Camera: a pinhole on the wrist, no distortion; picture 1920 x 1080 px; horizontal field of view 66.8 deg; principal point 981.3 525.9 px. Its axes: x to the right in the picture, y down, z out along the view. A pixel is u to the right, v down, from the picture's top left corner.
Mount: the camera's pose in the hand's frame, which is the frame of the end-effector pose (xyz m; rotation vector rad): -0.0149 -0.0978 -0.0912 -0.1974 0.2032 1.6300
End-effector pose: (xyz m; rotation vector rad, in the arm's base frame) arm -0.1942 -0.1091 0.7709 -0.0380 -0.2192 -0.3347
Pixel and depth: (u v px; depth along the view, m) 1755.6 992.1 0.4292
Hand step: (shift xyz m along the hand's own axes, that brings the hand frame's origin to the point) -0.1697 0.2208 0.2690
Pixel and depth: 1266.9 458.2 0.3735
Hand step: -0.0044 0.0675 0.2519
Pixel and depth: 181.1 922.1 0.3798
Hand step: -0.1057 -0.2114 0.3299
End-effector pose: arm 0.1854 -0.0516 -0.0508 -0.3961 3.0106 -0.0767
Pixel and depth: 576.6 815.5 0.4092
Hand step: -0.0904 -0.1108 0.3344
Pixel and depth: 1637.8 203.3 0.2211
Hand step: 0.0261 0.0571 0.0974
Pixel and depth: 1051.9 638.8 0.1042
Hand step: -0.0238 -0.0674 0.0085
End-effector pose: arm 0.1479 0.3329 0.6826 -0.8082 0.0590 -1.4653
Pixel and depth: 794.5 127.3 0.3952
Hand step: 0.0945 -0.0407 0.3028
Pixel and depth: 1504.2 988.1 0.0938
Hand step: -0.0474 -0.0438 -0.0084
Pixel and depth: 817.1 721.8 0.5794
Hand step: -0.0911 -0.0213 0.4871
